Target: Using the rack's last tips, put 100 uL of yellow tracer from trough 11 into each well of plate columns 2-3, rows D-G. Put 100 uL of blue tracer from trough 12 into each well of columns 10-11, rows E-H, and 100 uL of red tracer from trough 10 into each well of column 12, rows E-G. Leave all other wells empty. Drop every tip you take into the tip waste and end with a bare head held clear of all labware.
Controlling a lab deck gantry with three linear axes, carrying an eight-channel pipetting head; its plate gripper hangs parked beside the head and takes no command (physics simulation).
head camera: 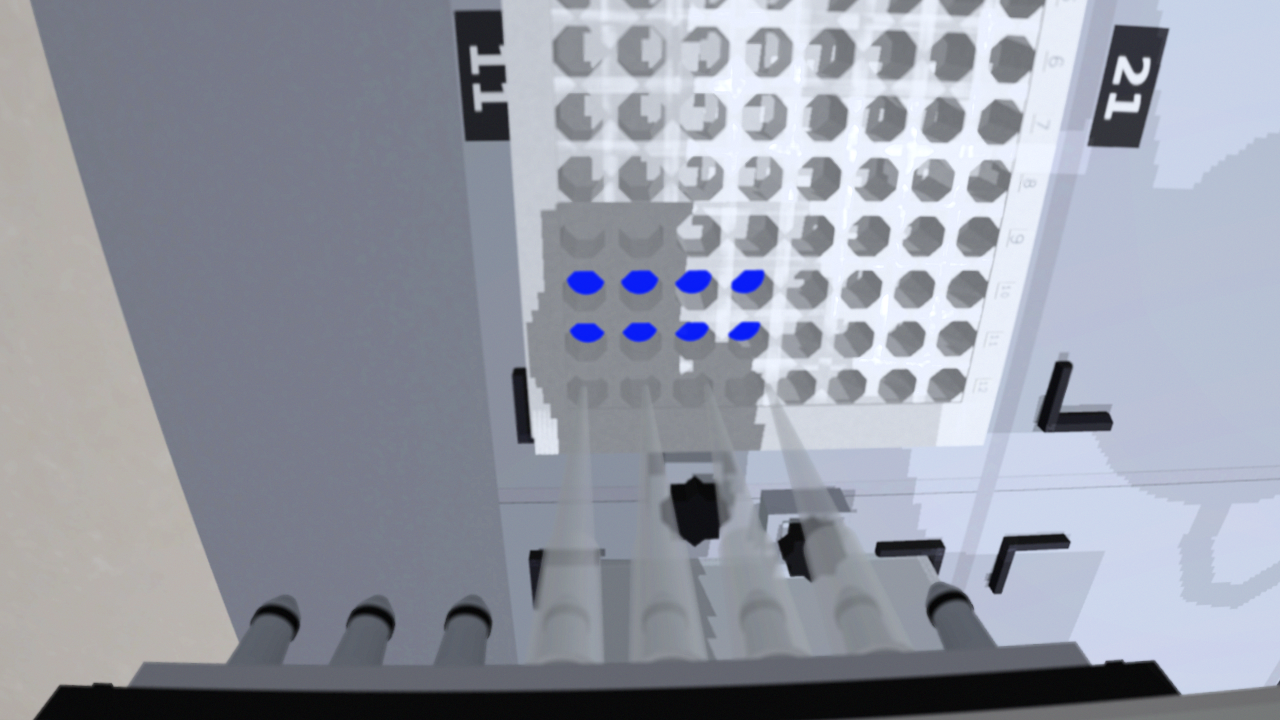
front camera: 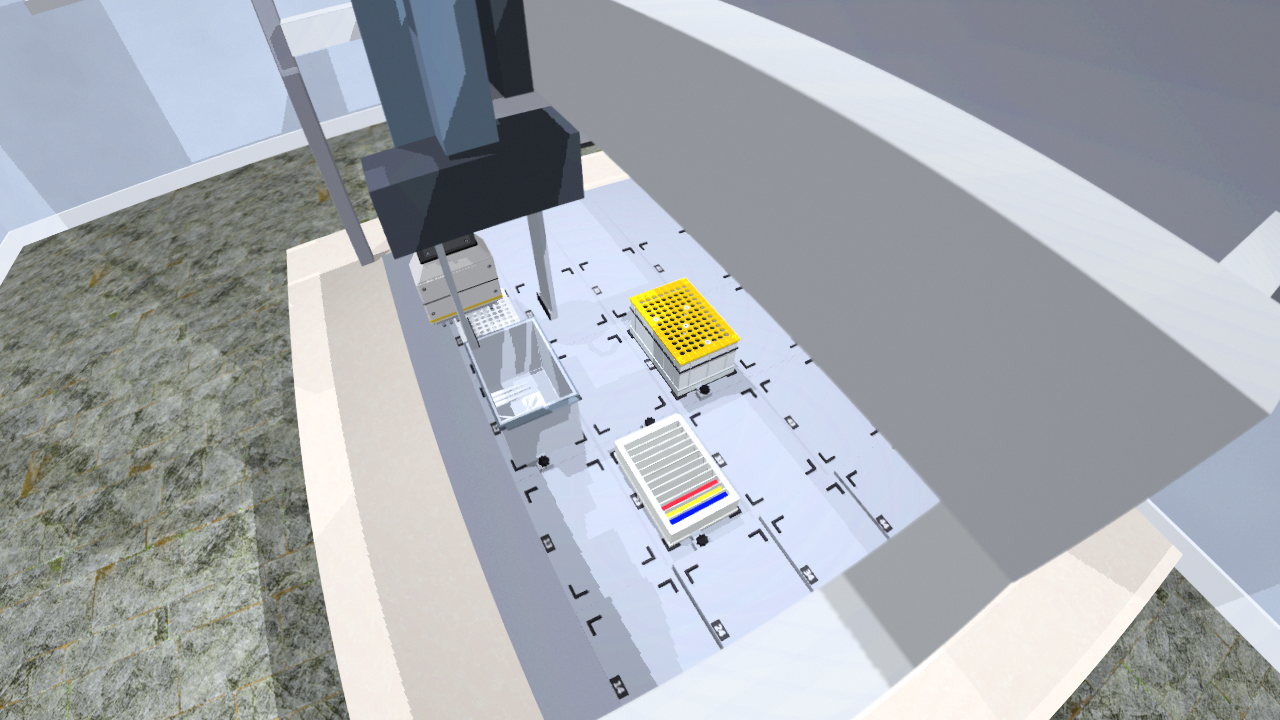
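The pipetting head (front camera: pixel 458 279) is over the white well plate (front camera: pixel 494 317) (head camera: pixel 881 428). It carries four clear tips (head camera: pixel 572 573) with no colour showing; three channels left of them and one right (head camera: pixel 950 617) are bare. The tip ends are above the plate, near column 12. Blue liquid (head camera: pixel 639 282) fills rows E-H of columns 10 and 11; column 12 shows no colour. Columns 2-3 are outside the head view. The parked plate gripper (front camera: pixel 513 329) hangs open and empty. The trough block (front camera: pixel 629 461) holds red (front camera: pixel 690 495), yellow (front camera: pixel 695 504) and blue (front camera: pixel 699 508). The yellow tip rack (front camera: pixel 684 320) shows several pale tips.
The tip waste bin (front camera: pixel 540 412), with pale tips (front camera: pixel 520 394) inside, stands beside the plate. The trough block and the tip rack stand to its right in the front view. A large grey gantry beam (front camera: pixel 805 223) hides the deck's right part.
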